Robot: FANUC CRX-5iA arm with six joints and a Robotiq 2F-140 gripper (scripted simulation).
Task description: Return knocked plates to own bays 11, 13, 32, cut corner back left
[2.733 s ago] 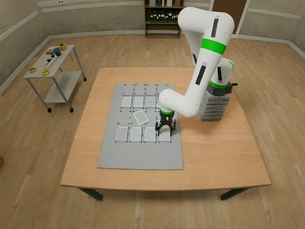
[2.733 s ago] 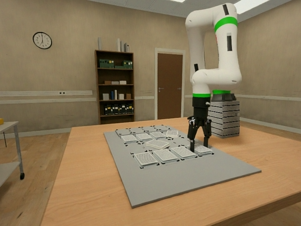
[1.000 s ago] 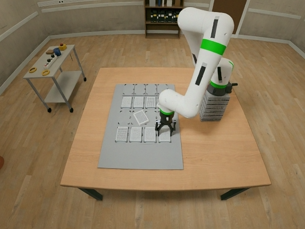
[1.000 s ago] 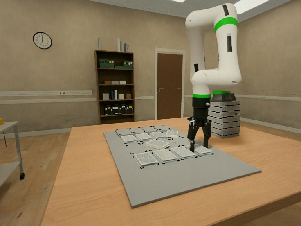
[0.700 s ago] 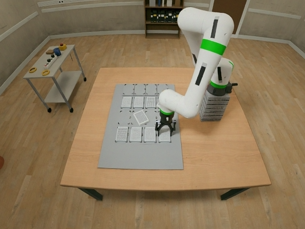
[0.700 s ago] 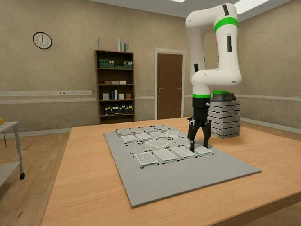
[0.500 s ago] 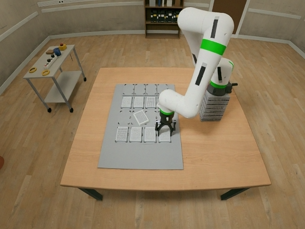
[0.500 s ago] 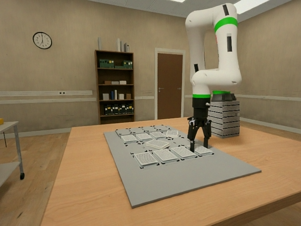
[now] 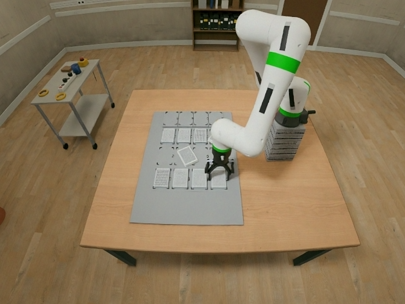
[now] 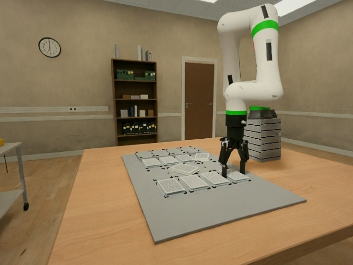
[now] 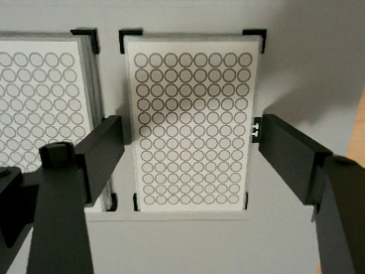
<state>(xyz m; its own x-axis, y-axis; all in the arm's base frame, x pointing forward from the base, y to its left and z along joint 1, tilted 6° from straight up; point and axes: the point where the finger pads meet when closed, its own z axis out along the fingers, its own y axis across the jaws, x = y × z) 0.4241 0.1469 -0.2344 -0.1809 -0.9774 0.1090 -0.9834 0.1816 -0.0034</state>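
My hand is 20 mm above the sealed 96-well plate.
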